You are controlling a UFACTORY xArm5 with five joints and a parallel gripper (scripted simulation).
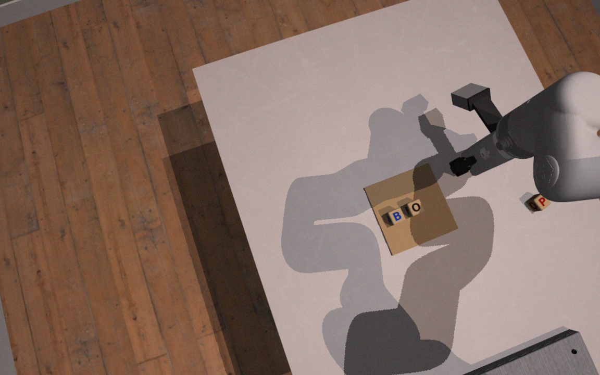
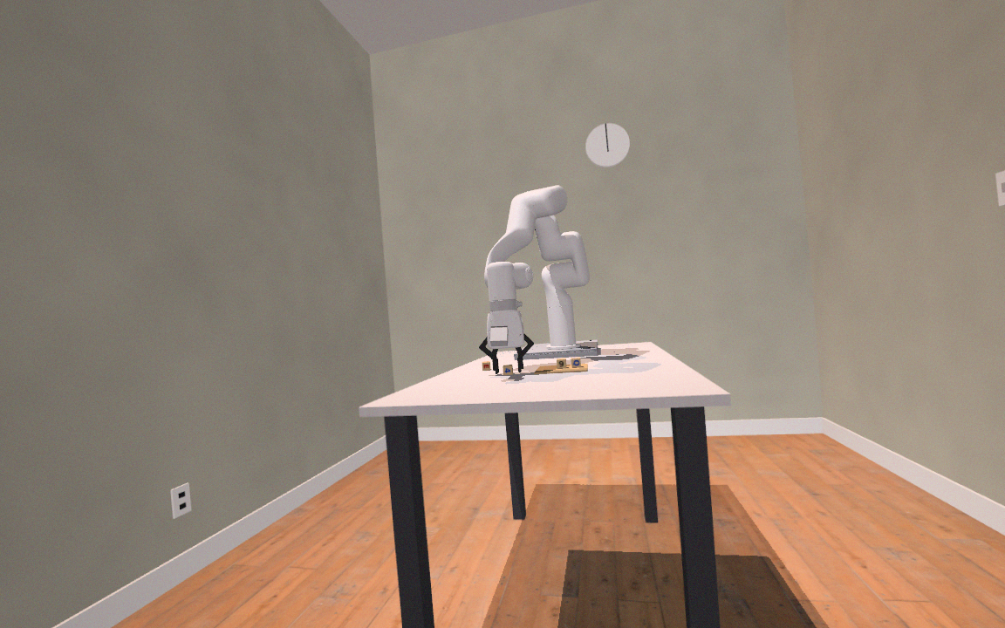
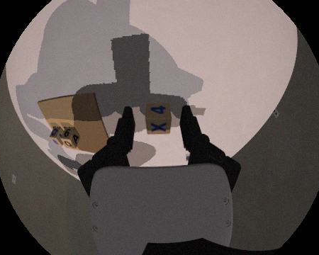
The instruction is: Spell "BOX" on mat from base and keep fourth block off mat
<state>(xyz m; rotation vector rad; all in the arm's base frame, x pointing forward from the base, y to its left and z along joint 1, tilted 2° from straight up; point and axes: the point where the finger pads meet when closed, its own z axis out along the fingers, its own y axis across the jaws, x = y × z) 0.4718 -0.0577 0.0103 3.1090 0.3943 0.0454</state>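
The tan mat is 14 cm to the left of my hand, 6 cm behind it and 2 cm below it.
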